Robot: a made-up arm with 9 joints. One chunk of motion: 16 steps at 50 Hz.
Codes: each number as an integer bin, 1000 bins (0 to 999) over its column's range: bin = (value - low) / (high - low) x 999, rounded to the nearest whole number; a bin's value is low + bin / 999 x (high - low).
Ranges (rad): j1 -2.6..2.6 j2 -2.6..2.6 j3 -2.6..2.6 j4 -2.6..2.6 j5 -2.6..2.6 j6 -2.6..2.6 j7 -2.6..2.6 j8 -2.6..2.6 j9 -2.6..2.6
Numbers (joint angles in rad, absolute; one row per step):
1: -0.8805 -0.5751 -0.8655 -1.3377 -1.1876 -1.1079 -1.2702 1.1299 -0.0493
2: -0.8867 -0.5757 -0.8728 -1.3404 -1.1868 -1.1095 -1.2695 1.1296 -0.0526
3: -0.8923 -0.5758 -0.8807 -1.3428 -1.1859 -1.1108 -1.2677 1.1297 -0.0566
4: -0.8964 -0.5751 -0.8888 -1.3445 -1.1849 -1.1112 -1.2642 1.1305 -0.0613
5: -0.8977 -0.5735 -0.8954 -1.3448 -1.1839 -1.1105 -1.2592 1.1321 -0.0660
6: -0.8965 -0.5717 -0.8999 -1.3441 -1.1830 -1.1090 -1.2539 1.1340 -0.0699
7: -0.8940 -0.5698 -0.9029 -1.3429 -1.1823 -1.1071 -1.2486 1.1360 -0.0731
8: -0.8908 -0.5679 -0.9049 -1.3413 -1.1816 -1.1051 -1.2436 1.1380 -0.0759
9: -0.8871 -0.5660 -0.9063 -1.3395 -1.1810 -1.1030 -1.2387 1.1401 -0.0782
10: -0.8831 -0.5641 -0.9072 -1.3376 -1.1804 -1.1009 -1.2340 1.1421 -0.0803
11: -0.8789 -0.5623 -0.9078 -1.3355 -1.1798 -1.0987 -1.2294 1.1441 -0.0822
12: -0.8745 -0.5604 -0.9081 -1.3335 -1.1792 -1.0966 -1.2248 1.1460 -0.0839
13: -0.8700 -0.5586 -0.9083 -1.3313 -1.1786 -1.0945 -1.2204 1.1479 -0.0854
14: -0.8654 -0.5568 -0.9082 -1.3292 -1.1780 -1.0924 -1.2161 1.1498 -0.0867
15: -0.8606 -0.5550 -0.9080 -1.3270 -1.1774 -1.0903 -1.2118 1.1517 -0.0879
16: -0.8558 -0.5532 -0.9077 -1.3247 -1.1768 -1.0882 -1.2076 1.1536 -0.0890
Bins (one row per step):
1: 330 389 333 243 271 287 255 717 490
2: 329 389 332 242 271 286 256 717 489
3: 328 389 330 242 272 286 256 717 489
4: 327 389 329 241 272 286 257 717 488
5: 327 389 327 241 272 286 258 717 487
6: 327 390 327 241 272 286 259 717 486
7: 328 390 326 242 272 287 260 718 485
8: 328 390 326 242 272 287 261 718 485
9: 329 391 325 242 273 288 262 719 484
10: 330 391 325 243 273 288 262 719 484
11: 331 391 325 243 273 288 263 719 484
12: 331 392 325 243 273 289 264 720 483
13: 332 392 325 244 273 289 265 720 483
14: 333 393 325 244 273 290 266 720 483
15: 334 393 325 245 273 290 267 721 483
16: 335 393 325 245 273 290 268 721 482

